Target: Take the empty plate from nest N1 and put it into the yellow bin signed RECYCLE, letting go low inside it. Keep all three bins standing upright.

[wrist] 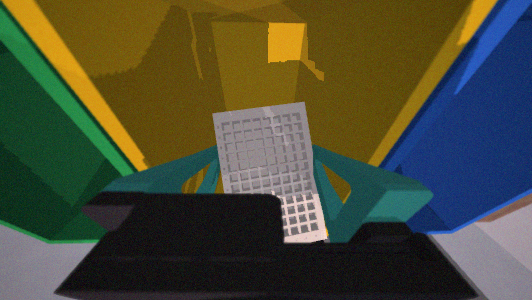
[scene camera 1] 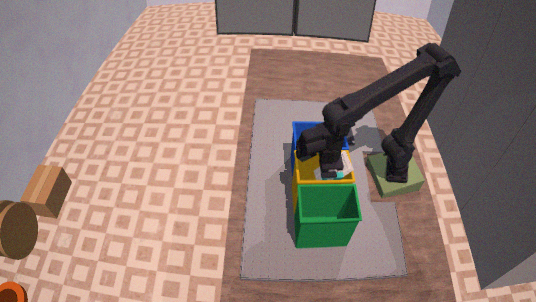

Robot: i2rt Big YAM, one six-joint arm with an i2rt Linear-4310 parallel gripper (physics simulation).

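Places are measured from the arm's base along level axes (x ahead, y left, z up), in metres.
Where they show: gripper, fingertip midpoint: (wrist: 266,150) (scene camera 1: 327,174); arm's base, origin of the base link: (scene camera 1: 397,169).
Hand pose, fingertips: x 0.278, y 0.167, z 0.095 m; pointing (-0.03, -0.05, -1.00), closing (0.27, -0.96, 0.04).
Each offset is from my fingertips to the top centre of the thing. Level surfaces: height alone.
The white gridded plate (scene camera 1: 346,162) (wrist: 265,150) is held between the teal fingers of my gripper (scene camera 1: 333,175) (wrist: 266,150), which is shut on its two sides. The yellow bin @(0.015 m ahead, 0.009 m left, 0.052 m up) (scene camera 1: 325,182) (wrist: 117,130) stands upright. The fingers and the plate are inside its mouth, and the bin's inner walls surround them in the wrist view. In the scene view the arm hides part of the plate and of the bin. The sign RECYCLE and nest N1 cannot be made out.
The green bin @(0.020 m back, 0.139 m left, 0.048 m up) (scene camera 1: 327,234) (wrist: 55,175) and the blue bin @(0.047 m ahead, 0.123 m right, 0.048 m up) (scene camera 1: 305,123) (wrist: 480,120) stand upright on either side of the yellow one, on a grey mat @(0.130 m down) (scene camera 1: 267,225). The arm's green base block (scene camera 1: 395,187) is at the right. A wooden floor panel (scene camera 1: 310,75) shows at the back.
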